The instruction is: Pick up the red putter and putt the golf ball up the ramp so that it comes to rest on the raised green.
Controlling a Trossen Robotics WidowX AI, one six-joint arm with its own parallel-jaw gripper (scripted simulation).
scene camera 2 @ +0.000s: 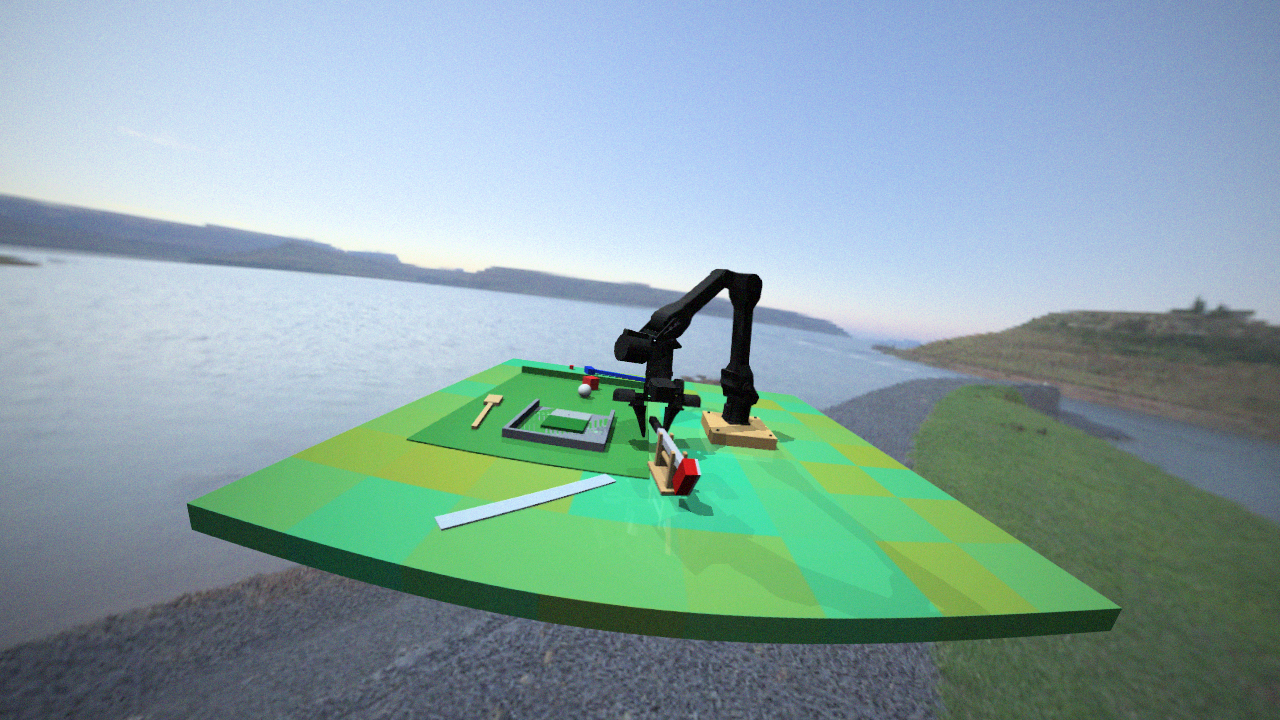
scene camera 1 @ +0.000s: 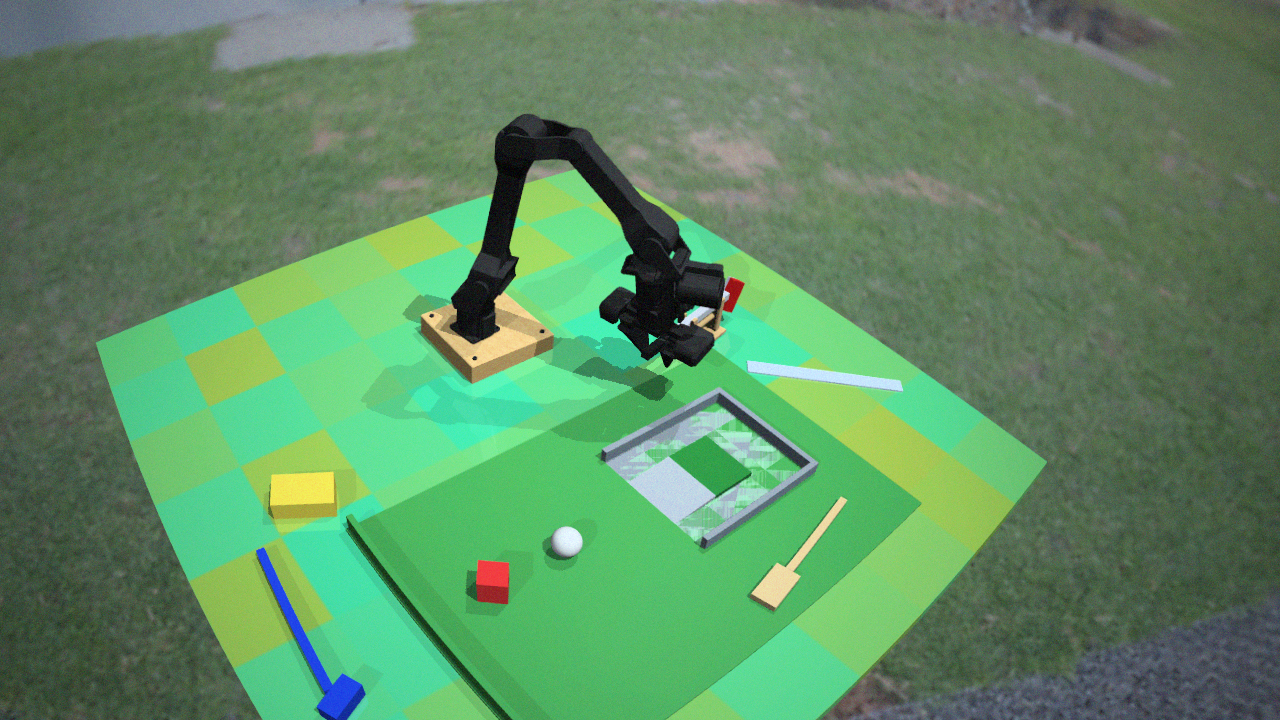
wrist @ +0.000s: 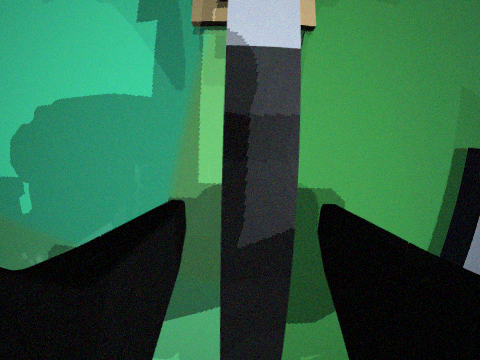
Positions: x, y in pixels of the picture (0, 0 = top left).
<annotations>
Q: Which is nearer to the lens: the white strip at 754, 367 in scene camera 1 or the red cube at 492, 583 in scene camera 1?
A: The red cube.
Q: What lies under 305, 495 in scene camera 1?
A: A yellow block.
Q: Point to a tan stand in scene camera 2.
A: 663, 469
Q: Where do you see a white golf ball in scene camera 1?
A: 566, 541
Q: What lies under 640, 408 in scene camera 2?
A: My gripper.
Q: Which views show my gripper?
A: Scene camera 2, scene camera 1 and the wrist view: all of them.
</annotations>
